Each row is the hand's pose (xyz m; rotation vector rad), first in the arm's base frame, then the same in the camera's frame.
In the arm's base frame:
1: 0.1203 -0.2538 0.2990 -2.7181 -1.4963 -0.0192
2: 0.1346 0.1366 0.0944 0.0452 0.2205 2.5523
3: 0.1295 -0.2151 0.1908 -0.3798 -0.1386 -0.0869
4: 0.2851 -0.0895 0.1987 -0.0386 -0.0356 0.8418
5: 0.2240 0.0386 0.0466 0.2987 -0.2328 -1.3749
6: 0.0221 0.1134 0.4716 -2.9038 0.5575 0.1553
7: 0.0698 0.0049 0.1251 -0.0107 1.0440 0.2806
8: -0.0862 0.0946 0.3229 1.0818 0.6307 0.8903
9: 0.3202 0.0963 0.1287 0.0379 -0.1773 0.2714
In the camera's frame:
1: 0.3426 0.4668 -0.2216 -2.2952 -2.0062 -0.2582
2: 0.2119 0.8541 -0.3873 -0.1305 0.0319 2.9768
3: 0.3451 0.5206 -0.3236 -0.2214 -0.3336 0.3009
4: 0.4324 0.6959 -0.2822 0.0279 -0.2168 1.2607
5: 0.3383 0.8082 -0.4299 0.5026 -0.1796 -0.9507
6: 0.0836 0.7351 -0.0339 -2.8481 -0.0928 0.0580
7: 0.2055 0.7045 -0.3779 -0.1446 0.8924 0.7185
8: 0.0080 0.6951 -0.1978 1.0018 0.7242 1.3671
9: 0.3931 0.8878 -0.3300 0.1762 -0.3099 0.6889

